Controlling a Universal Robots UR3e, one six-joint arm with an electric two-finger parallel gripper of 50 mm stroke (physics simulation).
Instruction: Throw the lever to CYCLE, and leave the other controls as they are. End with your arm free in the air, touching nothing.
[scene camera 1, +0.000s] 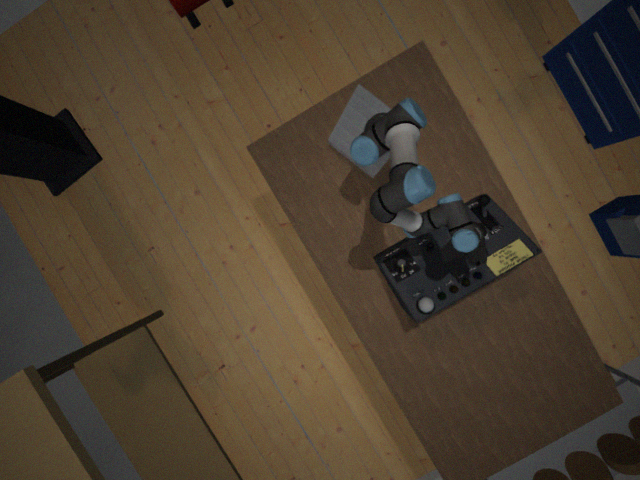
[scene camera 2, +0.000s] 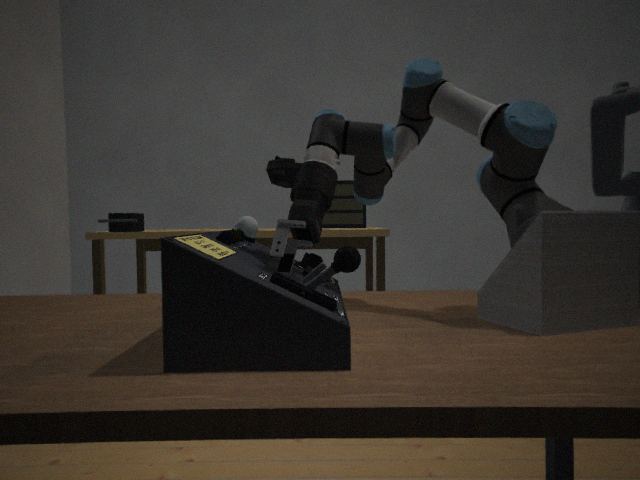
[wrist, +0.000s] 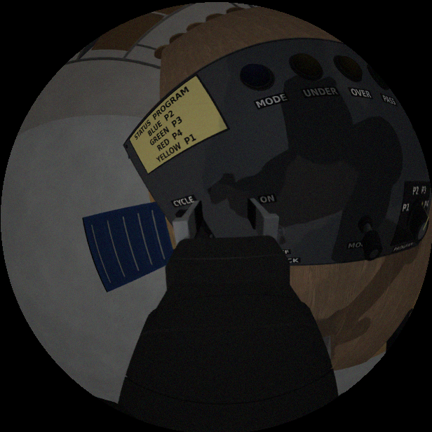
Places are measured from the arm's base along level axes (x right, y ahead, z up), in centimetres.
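Pixels of known places: gripper, fingertip midpoint: (scene camera 2: 280, 264); arm's base, link origin: (scene camera 2: 549, 239).
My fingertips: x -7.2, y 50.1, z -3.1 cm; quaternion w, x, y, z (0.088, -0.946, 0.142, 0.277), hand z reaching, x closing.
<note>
Ahead of a thing's pixels: the offset from my fingertips to its middle. "*": to the spot under its first point.
The dark sloped control box {dy +2.3, dx +10.7, dz -6.6 cm} (scene camera 1: 509, 232) (scene camera 2: 248, 325) (wrist: 245, 142) stands on the table. Its lever (scene camera 2: 346, 258) has a black ball knob and leans toward the low edge, away from the CYCLE label (wrist: 183, 201) at the upper end of the slot. In scene camera 1 the lever's knob (scene camera 1: 484, 199) shows beside the arm. My gripper (scene camera 2: 285, 257) (wrist: 224, 208) is open with nothing between its fingers. It is low over the panel, near the slot's upper end and up-slope of the knob. Contact cannot be told. The gripper body hides most of the lever in the wrist view.
A toggle (wrist: 281, 234) is just right of the fingers, below the ON label (wrist: 267, 199). A black knob (wrist: 370, 242) and a rotary selector (wrist: 419, 217) are farther right. Buttons, including a blue one (wrist: 257, 76), line the upper edge. A white ball {* dy +6.0, dx +30.7, dz +7.9 cm} (scene camera 1: 425, 304) (scene camera 2: 247, 227) stands at the far corner.
</note>
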